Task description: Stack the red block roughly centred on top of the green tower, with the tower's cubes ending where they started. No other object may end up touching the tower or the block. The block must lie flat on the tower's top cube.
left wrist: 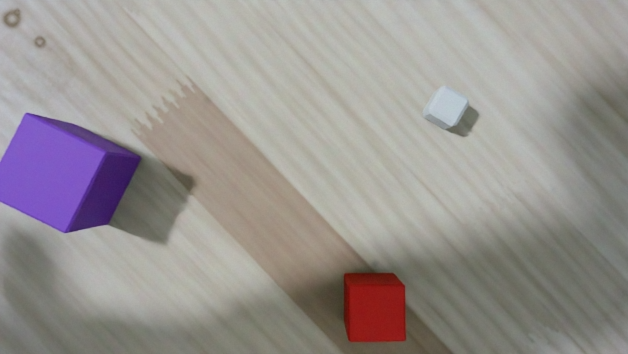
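Frame: origin at the left arm's base, x up, y back, z right, level; millimetres.
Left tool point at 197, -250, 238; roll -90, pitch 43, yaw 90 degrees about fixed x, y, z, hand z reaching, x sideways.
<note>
Pixels of each thing's top centre, then the offset from my left tool point to it, as dx, dy, dz.
- red block at its top centre: (pixel 377 313) -169, +3, +2
- large purple block at its top centre: (pixel 45 172) -155, -63, +157
- small white cube at its top centre: (pixel 450 105) -180, +103, +51
The red block (pixel 375 311) sits on a brown stripe of the wooden table, low and right of centre in the left wrist view. It rests on the table with no other object touching it. The green tower does not show in this view. The fingers of my left gripper do not show, and neither does my right gripper.
A large purple block (pixel 52 175) stands at the left edge of the view, casting a shadow to its right. A small white cube (pixel 447 106) lies at the upper right. A broad shadow crosses the table at the lower right.
</note>
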